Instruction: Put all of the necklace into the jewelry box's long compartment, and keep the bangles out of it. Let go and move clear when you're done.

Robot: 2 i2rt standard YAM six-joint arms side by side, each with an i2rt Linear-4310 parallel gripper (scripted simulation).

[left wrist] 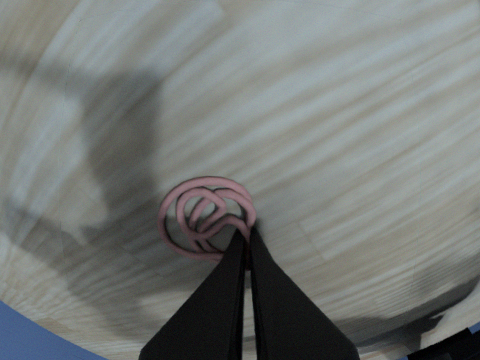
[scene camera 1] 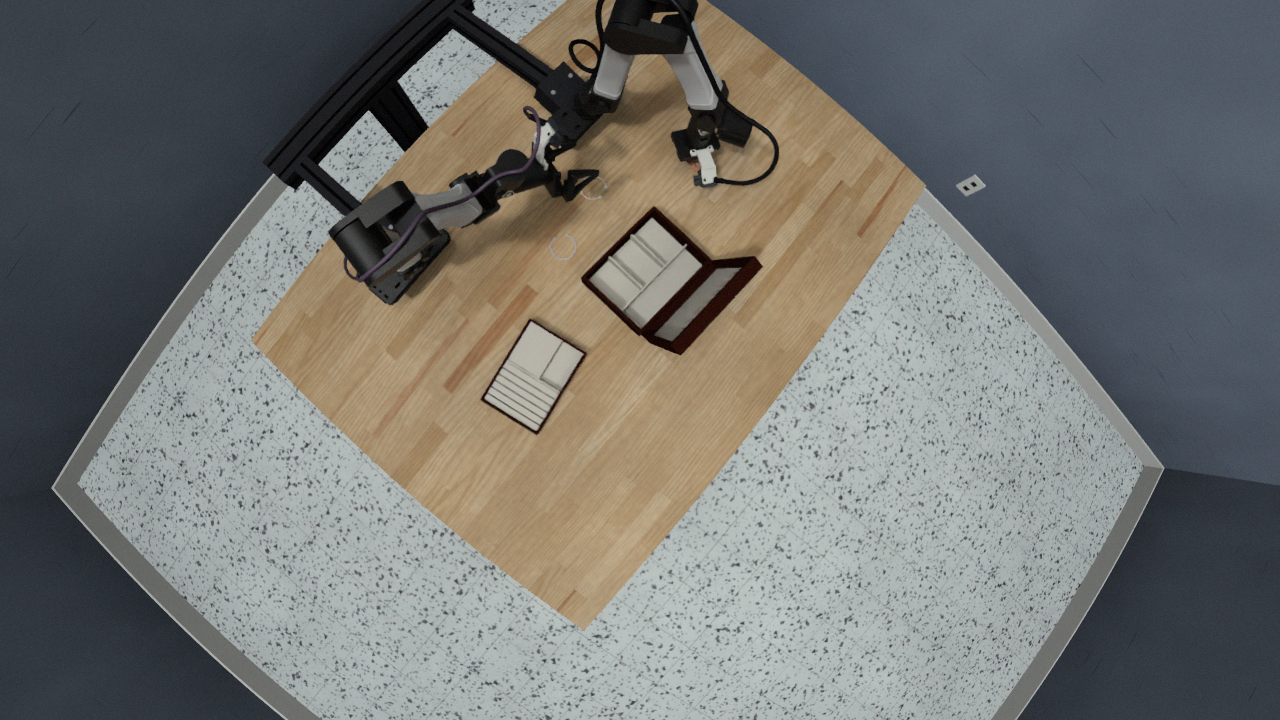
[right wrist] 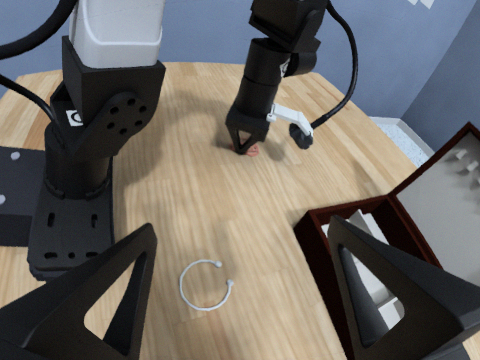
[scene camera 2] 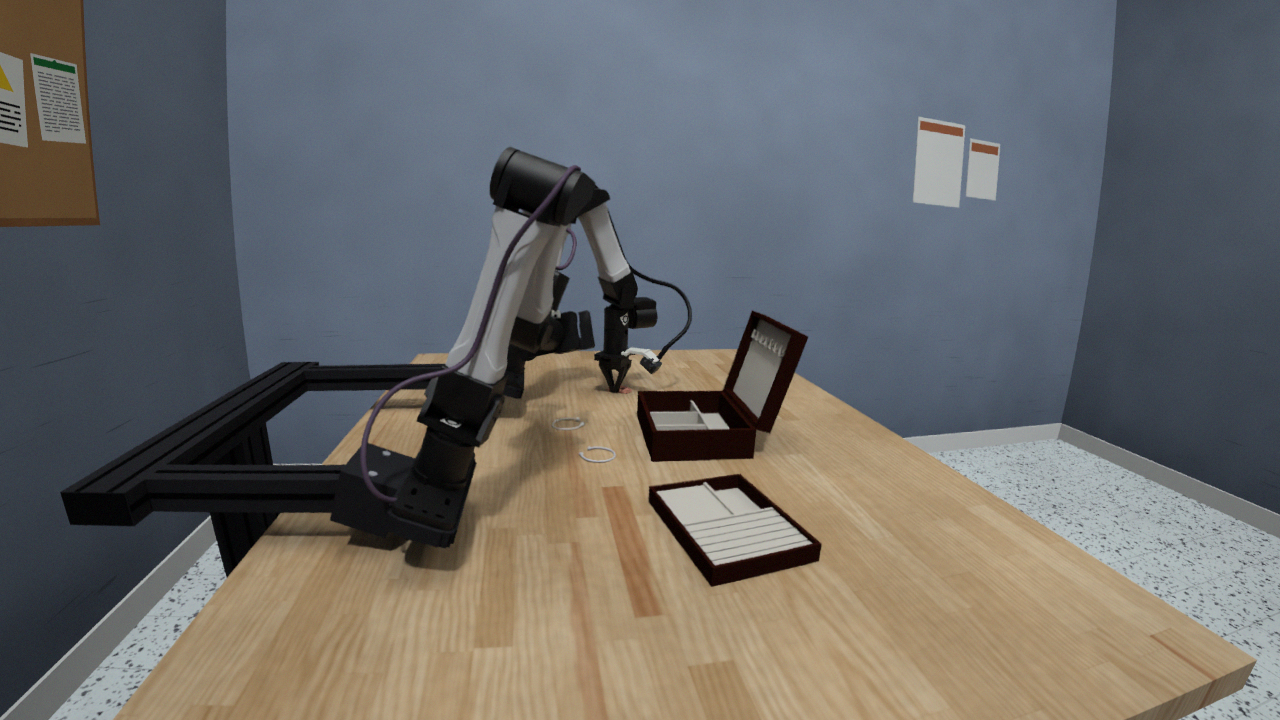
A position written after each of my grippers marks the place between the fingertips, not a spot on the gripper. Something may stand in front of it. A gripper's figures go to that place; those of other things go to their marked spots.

Scene:
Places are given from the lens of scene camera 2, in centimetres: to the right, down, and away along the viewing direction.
my left gripper (scene camera 2: 614, 392): -6, 8, 133
my right gripper (scene camera 2: 568, 340): -14, -4, 104
jewelry box (scene camera 2: 674, 429): 6, 13, 101
shallow divided tray (scene camera 2: 719, 521): 10, 21, 71
The marked spots on the jewelry box and the shallow divided tray are 32 cm apart.

